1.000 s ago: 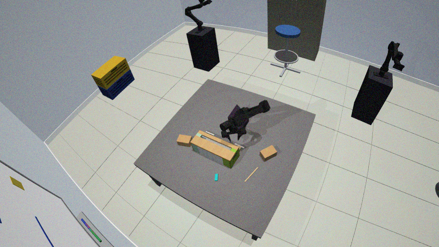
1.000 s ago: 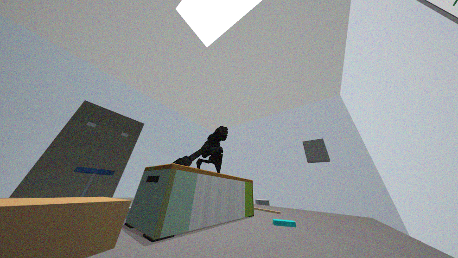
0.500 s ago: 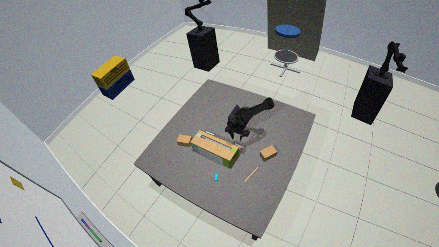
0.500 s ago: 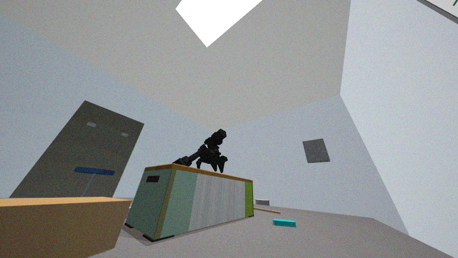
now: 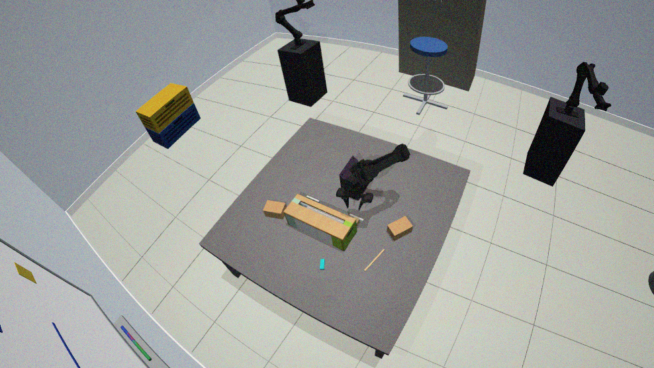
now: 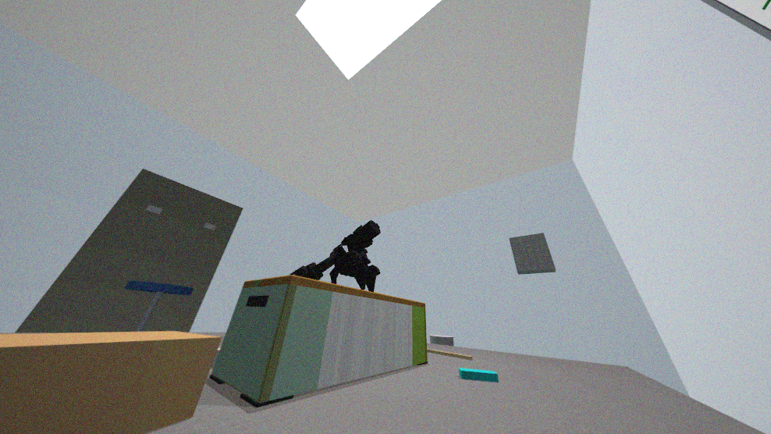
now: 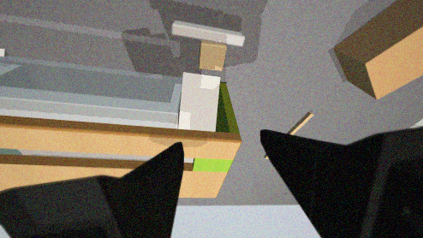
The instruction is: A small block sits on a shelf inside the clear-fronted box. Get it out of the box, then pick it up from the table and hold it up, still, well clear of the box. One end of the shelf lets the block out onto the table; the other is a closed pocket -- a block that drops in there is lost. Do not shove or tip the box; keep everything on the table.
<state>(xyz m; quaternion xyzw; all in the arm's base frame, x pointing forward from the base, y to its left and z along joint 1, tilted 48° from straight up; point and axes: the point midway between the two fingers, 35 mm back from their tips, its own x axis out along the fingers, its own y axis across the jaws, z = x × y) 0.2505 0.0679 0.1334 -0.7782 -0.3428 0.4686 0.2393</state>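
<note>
Now: the tan block 140 mm below my gripper tip and 20 mm behind it. Also, from my gripper tip: wooden stick 210 mm to the left, 150 mm below, 140 mm ahead; cyan piece 300 mm ahead, 150 mm below, 20 mm to the right.
</note>
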